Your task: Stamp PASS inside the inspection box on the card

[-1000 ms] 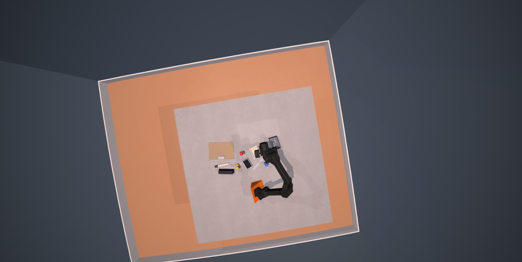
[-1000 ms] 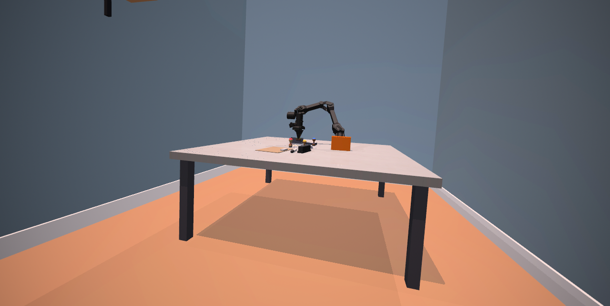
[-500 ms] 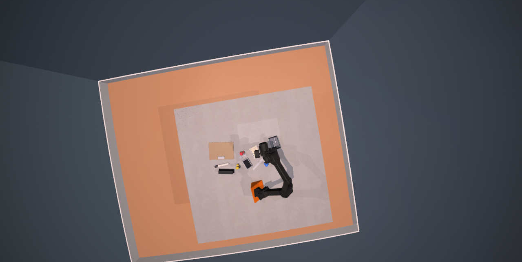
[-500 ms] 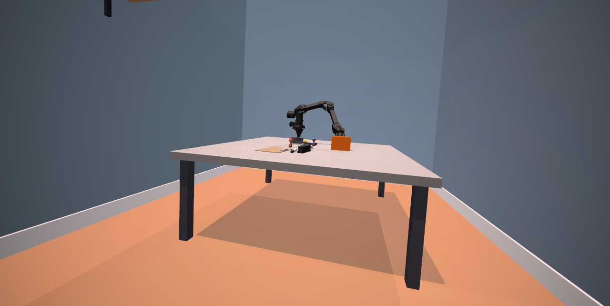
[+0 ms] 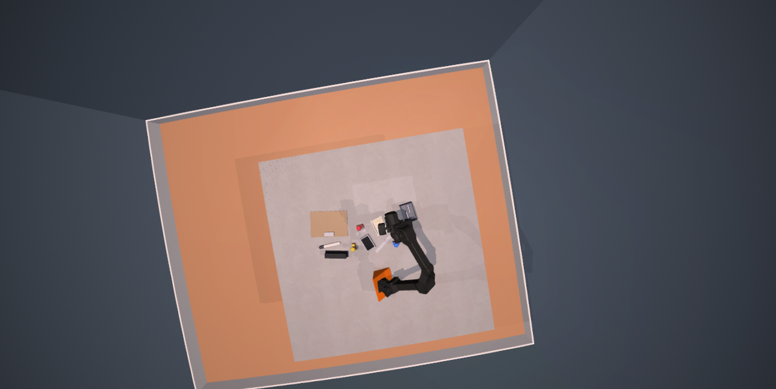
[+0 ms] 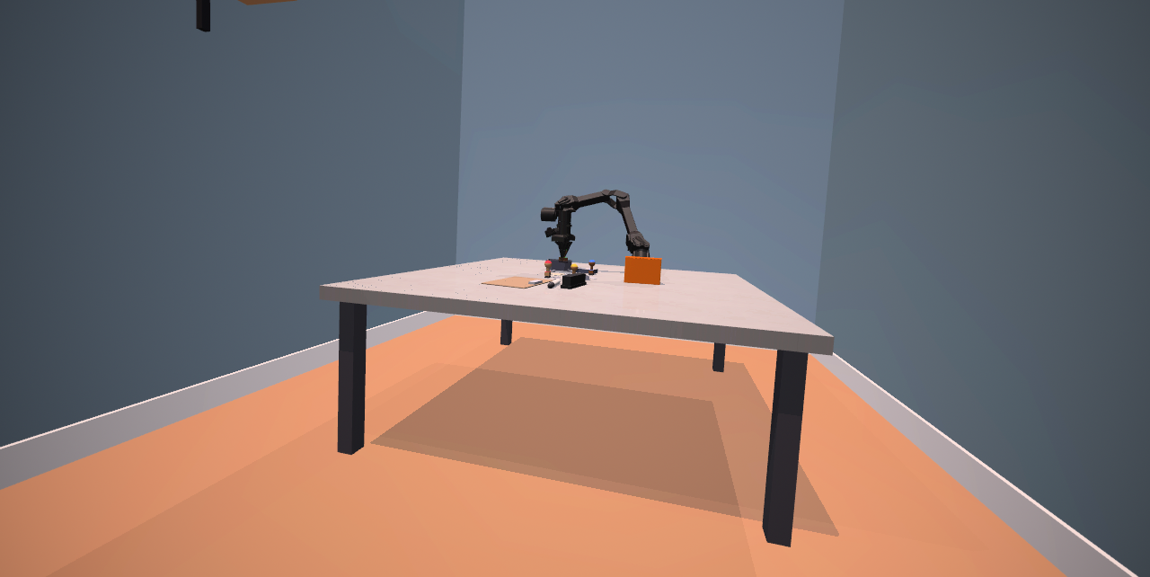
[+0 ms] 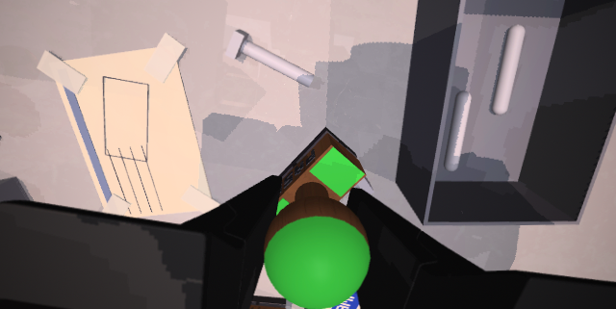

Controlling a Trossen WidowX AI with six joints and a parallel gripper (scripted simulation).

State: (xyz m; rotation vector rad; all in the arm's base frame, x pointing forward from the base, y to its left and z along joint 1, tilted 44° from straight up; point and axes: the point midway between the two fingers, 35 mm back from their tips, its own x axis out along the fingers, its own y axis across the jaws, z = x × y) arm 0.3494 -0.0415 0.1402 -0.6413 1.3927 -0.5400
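My gripper tip is now 11 cm past the ink pad, 18 cm to the right of it and 6 cm above it. From my gripper tip the other things lie so: cream card 2 cm behind, 10 cm to the left, 7 cm below; pass stamp right at my gripper tip; dark tray 4 cm ahead, 9 cm to the right, 5 cm below.
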